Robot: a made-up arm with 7 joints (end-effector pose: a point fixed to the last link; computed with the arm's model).
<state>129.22 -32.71 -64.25 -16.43 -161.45 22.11 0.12</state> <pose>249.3 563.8 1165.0 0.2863 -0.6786 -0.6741 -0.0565</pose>
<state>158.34 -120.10 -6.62 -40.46 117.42 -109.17 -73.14</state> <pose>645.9 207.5 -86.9 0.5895 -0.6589 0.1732 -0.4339</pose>
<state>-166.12 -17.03 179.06 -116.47 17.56 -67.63 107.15</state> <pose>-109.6 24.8 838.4 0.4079 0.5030 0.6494 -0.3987</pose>
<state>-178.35 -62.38 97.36 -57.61 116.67 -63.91 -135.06</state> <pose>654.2 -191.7 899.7 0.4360 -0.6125 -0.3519 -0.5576</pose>
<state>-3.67 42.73 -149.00 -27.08 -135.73 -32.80 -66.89</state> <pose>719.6 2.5 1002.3 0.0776 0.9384 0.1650 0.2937</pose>
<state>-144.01 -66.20 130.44 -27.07 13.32 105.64 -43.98</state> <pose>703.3 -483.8 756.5 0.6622 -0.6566 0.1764 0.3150</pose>
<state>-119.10 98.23 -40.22 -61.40 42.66 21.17 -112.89</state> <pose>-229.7 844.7 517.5 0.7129 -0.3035 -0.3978 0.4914</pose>
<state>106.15 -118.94 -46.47 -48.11 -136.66 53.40 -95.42</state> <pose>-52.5 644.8 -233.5 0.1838 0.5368 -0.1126 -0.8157</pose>
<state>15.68 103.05 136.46 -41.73 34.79 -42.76 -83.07</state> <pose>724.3 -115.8 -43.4 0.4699 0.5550 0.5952 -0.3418</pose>
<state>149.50 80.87 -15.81 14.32 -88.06 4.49 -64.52</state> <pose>-867.4 -532.7 455.4 0.3328 -0.0037 0.1044 -0.9372</pose>
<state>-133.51 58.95 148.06 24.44 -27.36 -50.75 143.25</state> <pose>-514.4 527.4 972.6 0.2127 0.0079 -0.7778 0.5913</pose>
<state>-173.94 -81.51 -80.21 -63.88 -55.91 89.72 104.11</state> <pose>883.4 89.2 395.4 0.8854 -0.0389 0.4009 -0.2322</pose>
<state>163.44 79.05 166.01 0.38 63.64 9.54 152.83</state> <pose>-970.6 -286.2 564.8 0.1880 0.1703 -0.9517 -0.1731</pose>
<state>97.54 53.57 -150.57 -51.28 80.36 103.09 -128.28</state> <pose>-127.9 -810.5 682.0 0.8834 0.4402 0.0307 -0.1574</pose>
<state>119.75 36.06 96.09 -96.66 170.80 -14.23 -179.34</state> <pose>69.2 -562.0 847.6 0.8696 0.3493 -0.1395 -0.3199</pose>
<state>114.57 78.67 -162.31 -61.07 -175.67 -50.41 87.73</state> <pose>-513.6 -750.1 318.8 0.4369 0.3174 -0.4959 -0.6801</pose>
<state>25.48 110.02 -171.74 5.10 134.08 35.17 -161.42</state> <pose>832.4 -427.3 37.4 0.9022 0.2557 0.3395 -0.0740</pose>
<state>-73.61 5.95 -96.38 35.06 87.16 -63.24 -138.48</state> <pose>-169.8 -29.7 1252.0 0.2202 0.5205 -0.8159 0.1219</pose>
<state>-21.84 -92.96 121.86 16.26 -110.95 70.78 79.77</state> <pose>-832.5 -527.6 429.2 0.0703 0.5778 -0.4450 0.6806</pose>
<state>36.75 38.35 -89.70 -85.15 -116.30 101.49 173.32</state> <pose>-7.9 -409.5 968.5 0.3629 -0.1749 -0.5984 0.6926</pose>
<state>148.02 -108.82 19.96 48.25 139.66 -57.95 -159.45</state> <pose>674.6 456.6 441.6 0.7469 0.2902 -0.5769 0.1585</pose>
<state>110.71 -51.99 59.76 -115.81 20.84 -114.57 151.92</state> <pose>219.4 354.8 630.8 0.3104 0.1626 -0.6192 -0.7027</pose>
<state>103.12 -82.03 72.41 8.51 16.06 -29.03 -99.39</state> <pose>194.9 957.2 582.7 0.8695 0.1491 -0.0095 0.4708</pose>
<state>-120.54 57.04 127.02 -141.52 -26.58 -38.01 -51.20</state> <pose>-264.7 183.2 455.8 0.2005 -0.7733 0.5957 0.0830</pose>
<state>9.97 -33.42 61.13 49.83 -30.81 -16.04 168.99</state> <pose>-482.8 -230.2 1185.3 0.5371 0.0927 -0.7629 -0.3477</pose>
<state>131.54 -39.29 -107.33 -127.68 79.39 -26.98 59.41</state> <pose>-116.7 339.4 715.9 0.1376 0.3586 0.7097 -0.5906</pose>
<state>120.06 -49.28 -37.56 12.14 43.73 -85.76 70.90</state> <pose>368.6 624.7 972.2 0.6311 -0.5973 -0.0038 0.4948</pose>
